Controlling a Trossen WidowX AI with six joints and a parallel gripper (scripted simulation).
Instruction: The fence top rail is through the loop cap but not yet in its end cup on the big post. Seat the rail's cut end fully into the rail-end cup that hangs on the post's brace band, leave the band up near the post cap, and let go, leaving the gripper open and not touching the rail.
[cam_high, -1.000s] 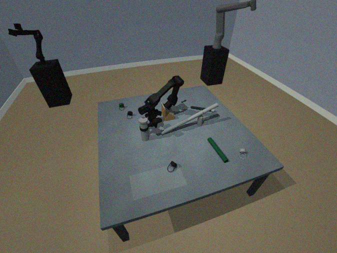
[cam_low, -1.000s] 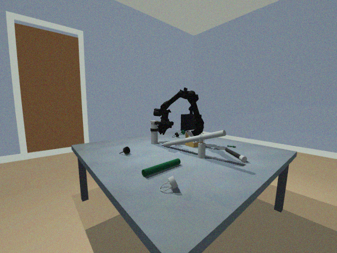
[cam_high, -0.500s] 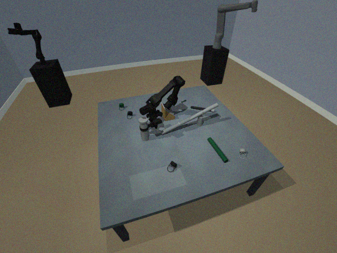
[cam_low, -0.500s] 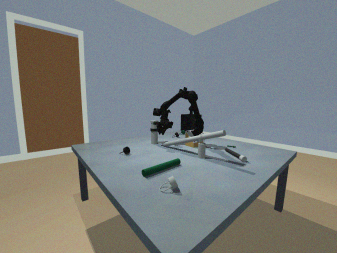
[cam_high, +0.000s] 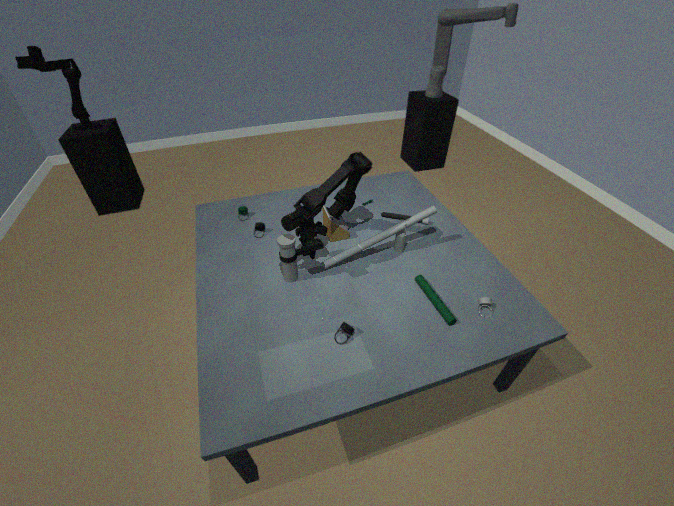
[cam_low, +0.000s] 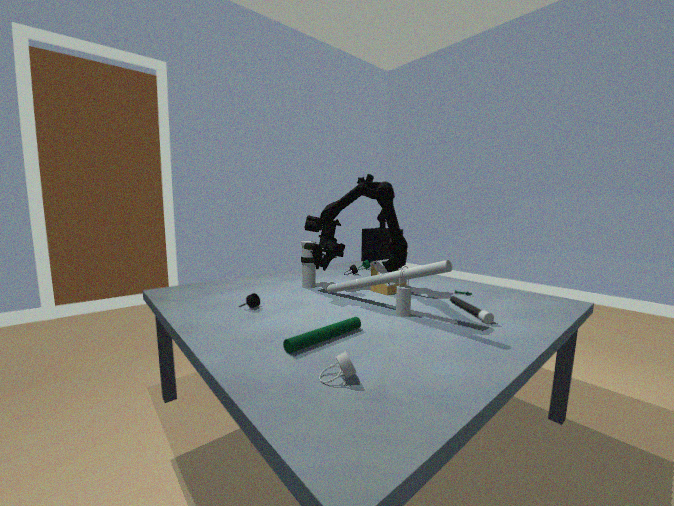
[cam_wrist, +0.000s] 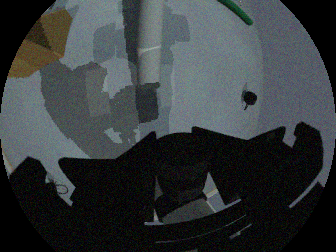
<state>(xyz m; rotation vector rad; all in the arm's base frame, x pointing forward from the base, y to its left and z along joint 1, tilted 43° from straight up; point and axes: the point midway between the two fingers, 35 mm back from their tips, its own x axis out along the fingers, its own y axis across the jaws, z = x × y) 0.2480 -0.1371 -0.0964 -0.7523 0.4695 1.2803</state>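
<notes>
My gripper tip is 3 cm to the left of the black rail-end cup, 3 cm below it and 1 cm past it. From my gripper tip the other things lie so: green tube: 42 cm to the left, 29 cm ahead, 7 cm below; then short line post: 42 cm to the left, 3 cm behind, 1 cm above; then band fitting: 58 cm to the left, 40 cm ahead, 8 cm below.
</notes>
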